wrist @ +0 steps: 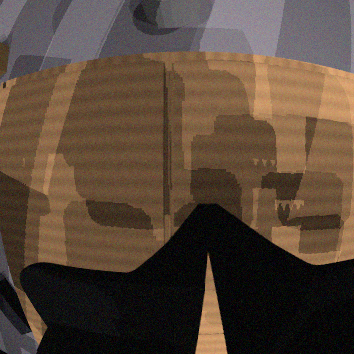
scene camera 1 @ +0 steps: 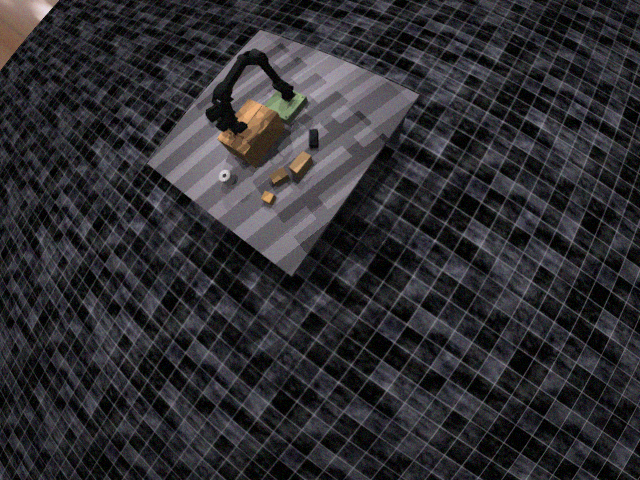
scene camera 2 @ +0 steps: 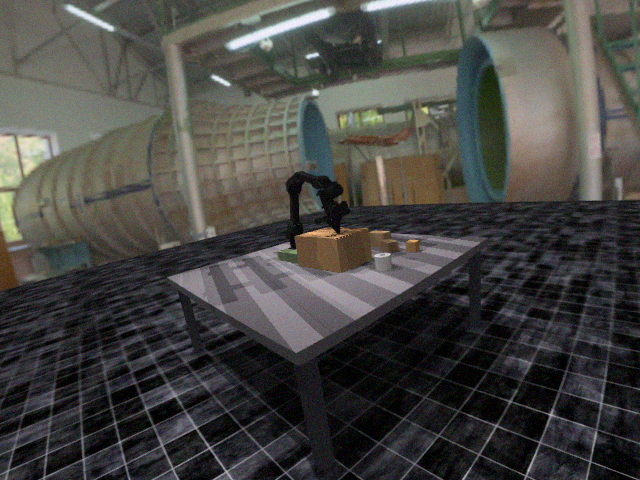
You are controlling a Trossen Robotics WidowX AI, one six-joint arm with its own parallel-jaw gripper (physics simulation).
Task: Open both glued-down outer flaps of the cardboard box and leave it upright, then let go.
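Places are measured from the arm's base along level axes (x right, y down, z ahead), in millimetres.
Where they show: gripper, fingertip midpoint: [wrist: 206, 212] [scene camera 1: 236, 134] [scene camera 2: 339, 233]; arm's base, link origin: [scene camera 1: 288, 96].
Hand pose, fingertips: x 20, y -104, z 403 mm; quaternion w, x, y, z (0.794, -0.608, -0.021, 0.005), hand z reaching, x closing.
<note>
Things, the pixels of their top centre, and the offset from my fingertips. "pt": a spot on its surface instead.
- cardboard box, top centre: [wrist: 169, 333] [scene camera 2: 330, 232] [scene camera 1: 246, 125] dz -76, dx -14, dy +0 mm
- left flap, surface spot: [wrist: 120, 105] pt dz +46, dx -40, dy +0 mm
- right flap, surface spot: [wrist: 220, 85] pt dz +57, dx +4, dy +1 mm
- narrow dark seam, surface spot: [wrist: 167, 130] pt dz +36, dx -19, dy +5 mm
- white roll, top centre: [scene camera 2: 382, 254] [scene camera 1: 224, 175] dz +217, dx -38, dy +94 mm
- black object, top centre: [wrist: 7, 311] [scene camera 1: 313, 136] dz -257, dx -319, dy +122 mm
The cardboard box [scene camera 1: 266, 139] [scene camera 2: 317, 253] stands upright on the table. In the wrist view its two outer flaps, a left flap [wrist: 120, 105] and a right flap [wrist: 220, 85], lie down across the top and meet at a narrow dark seam [wrist: 167, 130]. My gripper [scene camera 1: 240, 129] [scene camera 2: 337, 230] [wrist: 206, 212] is shut and holds nothing. Its tips are low over the box top, a little to the right of the seam in the wrist view. Whether they touch the cardboard I cannot tell. The fingers hide the near part of the flaps and seam.
A white roll [scene camera 1: 224, 176] [scene camera 2: 382, 261] [wrist: 172, 12] stands beside the box. Three small cardboard blocks [scene camera 1: 300, 163] [scene camera 1: 279, 176] [scene camera 1: 267, 197] and a black object [scene camera 1: 313, 138] lie on its other side. The arm's green base plate [scene camera 1: 284, 110] [scene camera 2: 286, 255] is close behind the box.
</note>
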